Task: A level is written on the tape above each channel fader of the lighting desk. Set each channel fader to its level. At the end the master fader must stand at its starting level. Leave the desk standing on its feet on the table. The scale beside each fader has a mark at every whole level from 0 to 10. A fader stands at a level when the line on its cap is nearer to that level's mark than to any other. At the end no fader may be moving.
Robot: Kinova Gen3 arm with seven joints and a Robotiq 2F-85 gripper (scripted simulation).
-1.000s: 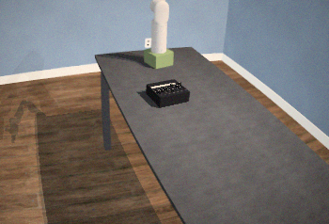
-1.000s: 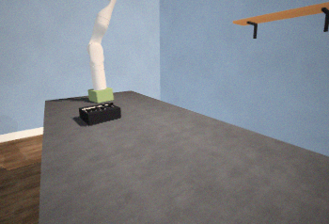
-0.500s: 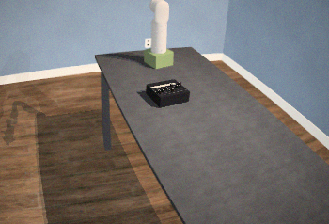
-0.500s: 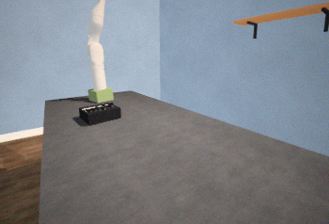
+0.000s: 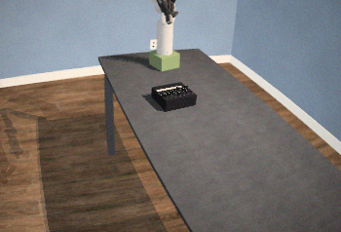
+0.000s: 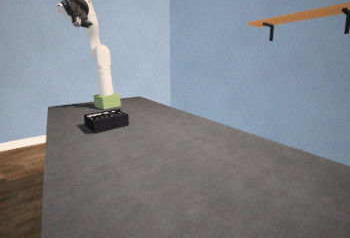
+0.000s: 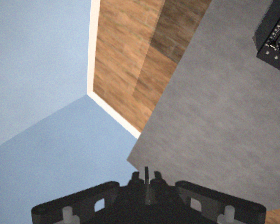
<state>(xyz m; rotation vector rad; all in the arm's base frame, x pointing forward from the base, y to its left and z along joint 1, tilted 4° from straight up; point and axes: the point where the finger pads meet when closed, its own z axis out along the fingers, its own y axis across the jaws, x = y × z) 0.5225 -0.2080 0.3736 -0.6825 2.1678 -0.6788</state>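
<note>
Now: hand 130 mm past the master fader cap, 180 mm to the right of it and 370 mm above it.
</note>
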